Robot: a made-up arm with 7 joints. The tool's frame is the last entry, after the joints.
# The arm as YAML. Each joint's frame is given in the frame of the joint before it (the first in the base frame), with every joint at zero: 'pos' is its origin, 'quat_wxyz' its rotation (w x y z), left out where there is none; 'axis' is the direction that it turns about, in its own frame. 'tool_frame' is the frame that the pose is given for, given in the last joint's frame.
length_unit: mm
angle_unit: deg
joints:
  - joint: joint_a
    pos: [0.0, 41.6, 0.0]
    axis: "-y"
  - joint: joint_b
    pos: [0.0, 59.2, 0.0]
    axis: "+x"
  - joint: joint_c
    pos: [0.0, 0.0, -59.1]
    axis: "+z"
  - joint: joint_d
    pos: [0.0, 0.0, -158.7]
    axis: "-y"
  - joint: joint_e
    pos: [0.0, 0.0, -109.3]
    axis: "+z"
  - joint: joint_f
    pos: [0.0, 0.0, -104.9]
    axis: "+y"
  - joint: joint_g
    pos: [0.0, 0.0, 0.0]
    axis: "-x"
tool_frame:
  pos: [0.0, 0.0, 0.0]
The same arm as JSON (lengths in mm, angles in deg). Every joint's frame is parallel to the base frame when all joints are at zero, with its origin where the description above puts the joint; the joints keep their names.
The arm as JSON. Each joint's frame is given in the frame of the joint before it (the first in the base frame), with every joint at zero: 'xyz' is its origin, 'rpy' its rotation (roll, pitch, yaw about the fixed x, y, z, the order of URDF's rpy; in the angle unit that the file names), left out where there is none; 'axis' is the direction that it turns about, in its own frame. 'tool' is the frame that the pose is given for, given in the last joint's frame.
{"units": {"length": "mm", "angle": "deg"}, "joints": [{"name": "joint_a", "type": "revolute", "origin": {"xyz": [0.0, 41.6, 0.0]}, "axis": "-y"}, {"name": "joint_b", "type": "revolute", "origin": {"xyz": [0.0, 59.2, 0.0]}, "axis": "+x"}, {"name": "joint_c", "type": "revolute", "origin": {"xyz": [0.0, 0.0, -59.1]}, "axis": "+z"}, {"name": "joint_d", "type": "revolute", "origin": {"xyz": [0.0, 0.0, -158.7]}, "axis": "-y"}, {"name": "joint_e", "type": "revolute", "origin": {"xyz": [0.0, 0.0, -109.3]}, "axis": "+z"}, {"name": "joint_f", "type": "revolute", "origin": {"xyz": [0.0, 0.0, -104.9]}, "axis": "+y"}, {"name": "joint_g", "type": "revolute", "origin": {"xyz": [0.0, 0.0, 0.0]}, "axis": "-x"}], "tool": {"origin": {"xyz": [0.0, 0.0, 0.0]}}}
